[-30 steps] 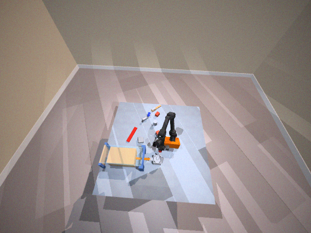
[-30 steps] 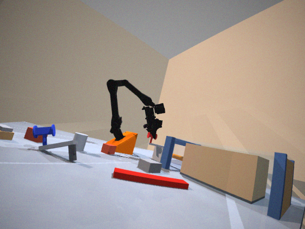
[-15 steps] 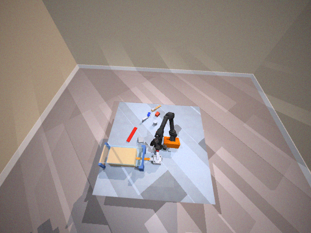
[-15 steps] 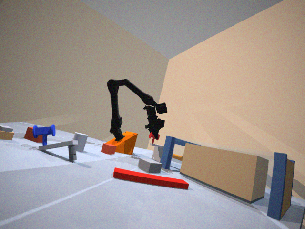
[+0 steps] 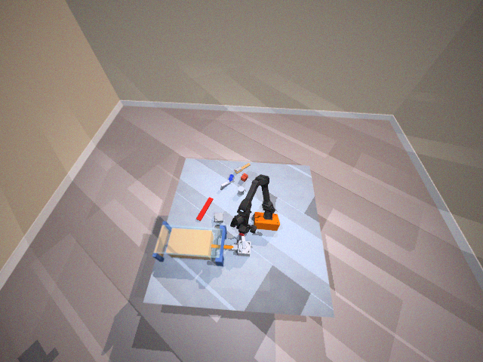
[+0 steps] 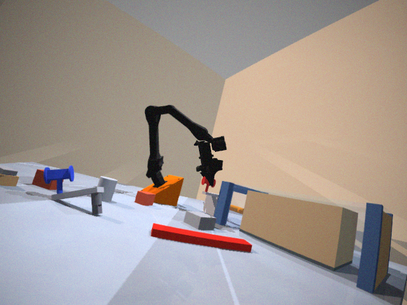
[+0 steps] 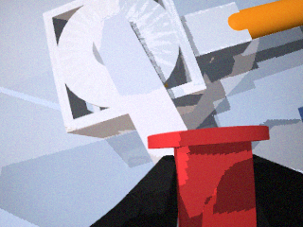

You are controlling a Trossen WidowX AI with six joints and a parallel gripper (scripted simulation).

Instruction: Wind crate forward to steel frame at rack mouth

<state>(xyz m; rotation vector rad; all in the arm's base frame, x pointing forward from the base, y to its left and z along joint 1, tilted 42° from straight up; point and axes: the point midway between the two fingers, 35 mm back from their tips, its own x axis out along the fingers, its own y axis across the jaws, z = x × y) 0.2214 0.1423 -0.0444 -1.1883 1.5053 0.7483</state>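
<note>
My gripper tip is 3 cm above the red-knobbed winch handle, 2 cm to the right of it and 1 cm past it. Round my gripper tip: red knob 2 cm to the right, 1 cm behind; then blue frame 14 cm ahead, 7 cm to the left, 3 cm below; then winch 10 cm below, 8 cm to the left, 3 cm behind.
</note>
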